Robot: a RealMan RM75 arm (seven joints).
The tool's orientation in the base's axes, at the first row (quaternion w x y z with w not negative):
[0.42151 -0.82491 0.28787 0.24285]
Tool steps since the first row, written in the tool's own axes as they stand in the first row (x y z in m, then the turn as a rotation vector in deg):
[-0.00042 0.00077 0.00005 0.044 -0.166 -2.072]
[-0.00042 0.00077 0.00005 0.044 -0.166 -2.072]
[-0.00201 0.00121 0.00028 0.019 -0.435 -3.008]
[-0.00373 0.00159 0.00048 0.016 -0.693 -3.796]
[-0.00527 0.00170 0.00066 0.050 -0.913 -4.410]
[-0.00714 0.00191 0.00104 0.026 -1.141 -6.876]
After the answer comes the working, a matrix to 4 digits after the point.
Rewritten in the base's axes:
[-0.00083 -0.00021 -0.00018 0.472 -1.663 1.155]
[-0.00083 -0.00021 -0.00018 0.472 -1.663 1.155]
[-0.00231 0.00020 0.00047 0.784 -2.309 1.814]
[-0.00383 0.00065 0.00126 1.082 -2.843 2.374]
[-0.00503 0.00116 0.00210 1.353 -3.260 2.798]
[-0.00658 0.00188 0.00298 1.880 -5.204 4.239]

The tool's axes in the first row as the columns of a matrix, in the base's axes (rounded; the answer above uses it unrounded):
[0.7163 -0.6797 -0.1580]
[-0.2702 -0.4789 0.8352]
[-0.6433 -0.5556 -0.5267]

